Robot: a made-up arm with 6 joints.
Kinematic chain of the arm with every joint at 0, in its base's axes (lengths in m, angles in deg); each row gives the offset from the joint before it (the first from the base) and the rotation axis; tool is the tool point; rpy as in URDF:
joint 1: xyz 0 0 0.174 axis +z
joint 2: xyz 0 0 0 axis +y
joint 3: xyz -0.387 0 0.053 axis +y
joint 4: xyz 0.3 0 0.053 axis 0.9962 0 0.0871
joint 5: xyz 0 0 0 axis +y
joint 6: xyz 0.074 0 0.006 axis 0.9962 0 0.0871
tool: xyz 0 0 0 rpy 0 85 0
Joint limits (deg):
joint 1: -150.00..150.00
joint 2: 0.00..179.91
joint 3: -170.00..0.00
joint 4: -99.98..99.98
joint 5: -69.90..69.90
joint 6: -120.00..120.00
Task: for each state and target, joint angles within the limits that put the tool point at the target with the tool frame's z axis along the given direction. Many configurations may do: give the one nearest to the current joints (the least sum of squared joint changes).
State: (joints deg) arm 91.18 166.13 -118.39 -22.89 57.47 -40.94
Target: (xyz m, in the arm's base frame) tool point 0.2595 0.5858 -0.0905 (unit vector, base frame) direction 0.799 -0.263 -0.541
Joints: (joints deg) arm 71.71 179.79 -135.17 -63.68 69.78 -40.94
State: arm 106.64 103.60 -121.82 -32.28 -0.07 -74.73
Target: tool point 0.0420 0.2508 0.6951 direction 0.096 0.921 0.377
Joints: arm 79.27 67.89 -80.03 -41.12 -6.73 -74.73
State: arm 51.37 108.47 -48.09 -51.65 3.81 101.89
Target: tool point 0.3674 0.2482 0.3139 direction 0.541 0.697 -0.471
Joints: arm 31.03 103.59 -55.33 -55.25 -22.80 101.89
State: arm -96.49 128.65 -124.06 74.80 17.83 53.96
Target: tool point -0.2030 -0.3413 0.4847 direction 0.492 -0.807 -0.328
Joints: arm -130.43 92.43 -73.07 74.77 68.46 53.96
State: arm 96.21 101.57 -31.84 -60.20 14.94 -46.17
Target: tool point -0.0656 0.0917 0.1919 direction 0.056 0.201 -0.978
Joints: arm 132.51 88.19 -0.11 -87.34 10.21 -46.16
